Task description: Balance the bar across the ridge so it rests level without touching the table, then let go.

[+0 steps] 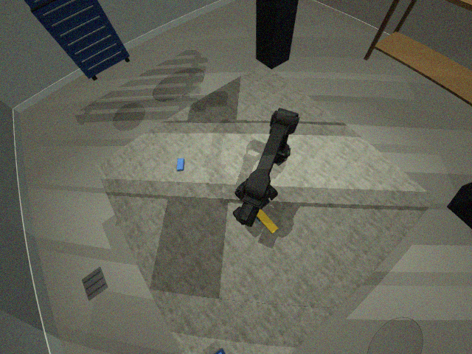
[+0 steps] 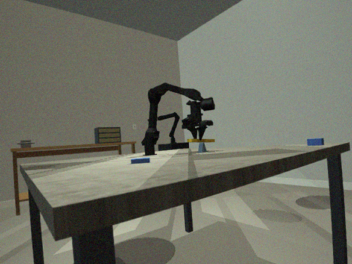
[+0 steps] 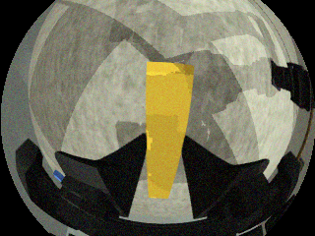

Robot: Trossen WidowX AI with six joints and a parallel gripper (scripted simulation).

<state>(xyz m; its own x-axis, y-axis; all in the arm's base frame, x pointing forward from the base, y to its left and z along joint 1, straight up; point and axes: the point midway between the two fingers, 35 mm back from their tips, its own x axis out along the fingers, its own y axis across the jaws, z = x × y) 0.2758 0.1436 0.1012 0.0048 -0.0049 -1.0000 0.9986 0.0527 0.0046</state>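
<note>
The yellow bar lies 3 cm to the left of my gripper tip. The rest, counted from my gripper tip: flat blue block 44 cm to the right, 15 cm ahead, 6 cm below.
</note>
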